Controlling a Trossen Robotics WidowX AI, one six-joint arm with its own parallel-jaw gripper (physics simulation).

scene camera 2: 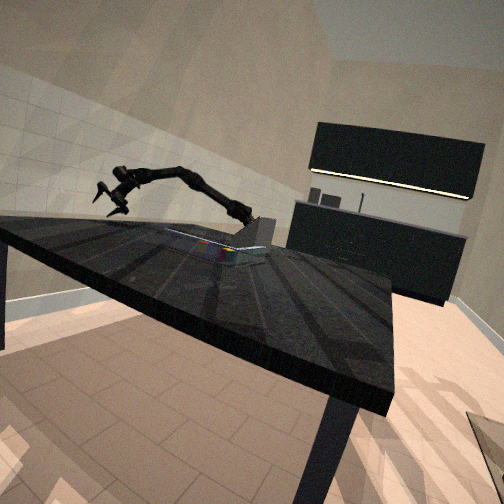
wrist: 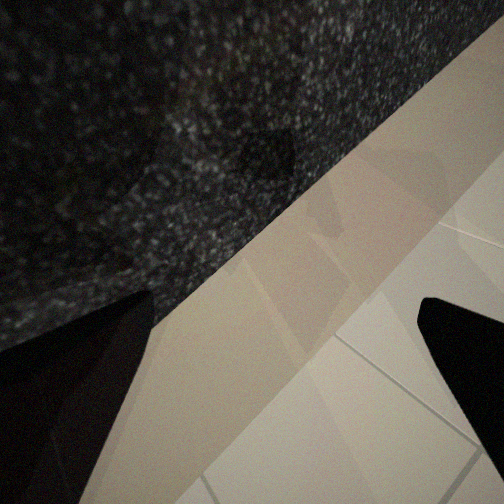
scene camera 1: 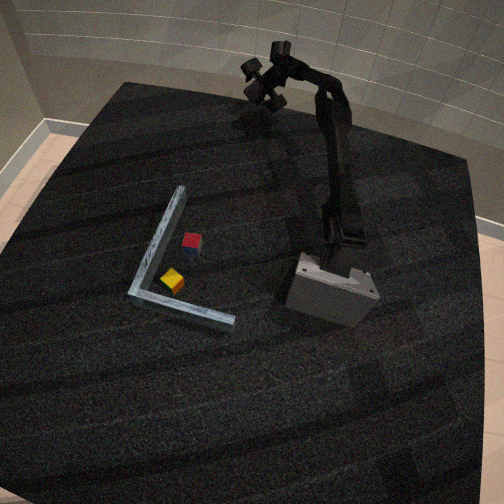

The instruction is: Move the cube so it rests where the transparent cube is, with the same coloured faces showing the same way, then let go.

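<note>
Two small cubes sit inside a grey L-shaped corner bracket on the black table. One cube shows a red top. The other shows a yellow top with an orange side, nearer the bracket's corner. I cannot tell which one is the transparent one. My gripper is raised high over the table's far edge, well away from both cubes. Its fingers are spread and hold nothing. In the wrist view the fingertips frame the table edge and floor tiles.
The arm's grey base block stands right of the bracket. In the second scene view the arm reaches left over the table's far side, and a dark counter stands behind the table.
</note>
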